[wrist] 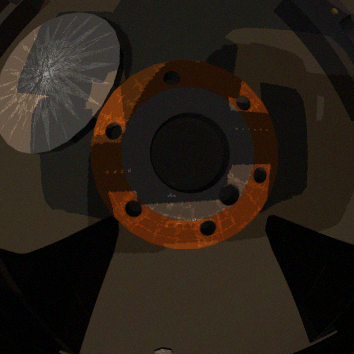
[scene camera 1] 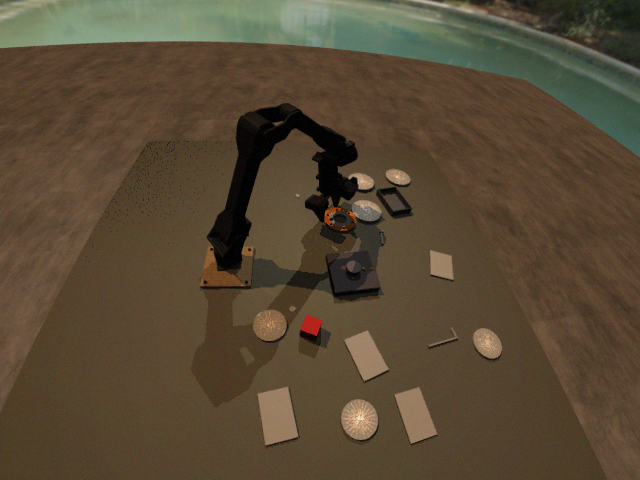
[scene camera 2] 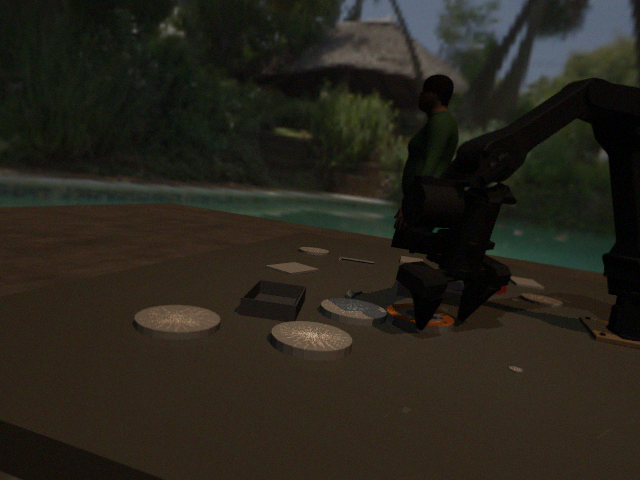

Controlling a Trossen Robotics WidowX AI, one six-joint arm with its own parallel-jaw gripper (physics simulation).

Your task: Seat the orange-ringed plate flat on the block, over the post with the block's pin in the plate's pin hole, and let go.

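Note:
The orange-ringed plate (scene camera 1: 344,228) (scene camera 2: 400,310) (wrist: 170,240) lies flat on the table, apart from the block. Its grey inner part has a large centre hole; the pin hole (wrist: 229,194) is at the lower right of that grey part in the wrist view. The dark block (scene camera 1: 356,285) (wrist: 320,45) sits nearer the front in scene camera 1, with a round post (scene camera 1: 353,266) and small green and orange marks on top. The pin is too small to make out. My gripper (scene camera 1: 329,210) (scene camera 2: 440,324) (wrist: 194,224) is open and empty, its fingertips apart near the plate's edge.
A pale disc (scene camera 1: 366,211) (scene camera 2: 353,311) (wrist: 65,80) lies close beside the plate. Behind are more discs and a dark open tray (scene camera 1: 379,196) (scene camera 2: 276,308). A small bolt-like part (scene camera 1: 382,237) lies right of the plate. A red cube (scene camera 1: 311,326) and flat pale tiles are in front.

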